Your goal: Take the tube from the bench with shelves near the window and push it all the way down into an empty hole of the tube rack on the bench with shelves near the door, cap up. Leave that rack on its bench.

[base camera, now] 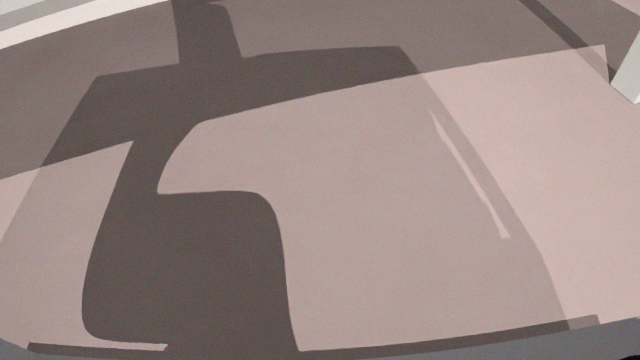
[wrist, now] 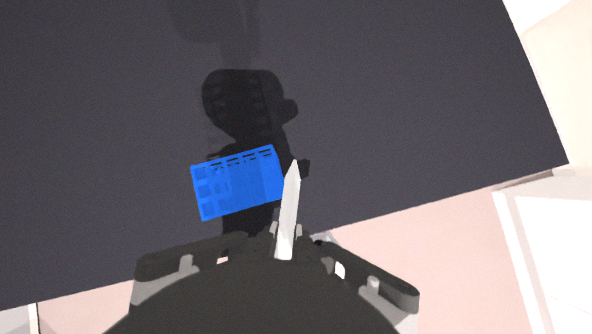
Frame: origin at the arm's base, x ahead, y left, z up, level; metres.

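Where they show: gripper, between the fingertips: (wrist: 286,232).
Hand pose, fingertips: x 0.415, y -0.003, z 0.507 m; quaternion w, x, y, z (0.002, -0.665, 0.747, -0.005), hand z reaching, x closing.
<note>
Things, the pixels of their centre, and the offset from my fingertips. Level surfaces: height alone.
- blue tube rack, middle of its body: (wrist: 245,181) dx +0.052, dy +0.075, dz -0.103 m
- dark bench top, height of its surface: dz -0.141 m
- pale grey-white tube, middle of its body: (wrist: 287,217) dx +0.017, dy -0.002, dz +0.007 m
- pinkish floor, height of its surface: dz -0.903 m
The blue tube rack (wrist: 240,185) stands on the dark bench top (wrist: 400,100), left of the tube in the wrist view. Its upper face has rows of square holes; the details are small. My gripper (wrist: 286,232) is shut on the pale grey-white tube (wrist: 290,207), whose pointed end faces away from the fingers. In the wrist view the tube's tip overlaps the area at the rack's right edge; its height above the bench cannot be told. The cap is hidden between or behind the fingers. Rack, tube and gripper do not show in the base camera.
The bench edge crosses the lower wrist view. Beyond it lie the pinkish floor (wrist: 440,250) (base camera: 350,225) and a white framed structure (wrist: 510,235) at lower right. Shadows of the arm fall on bench and floor. A pale post (base camera: 627,75) shows at the base camera's upper right.
</note>
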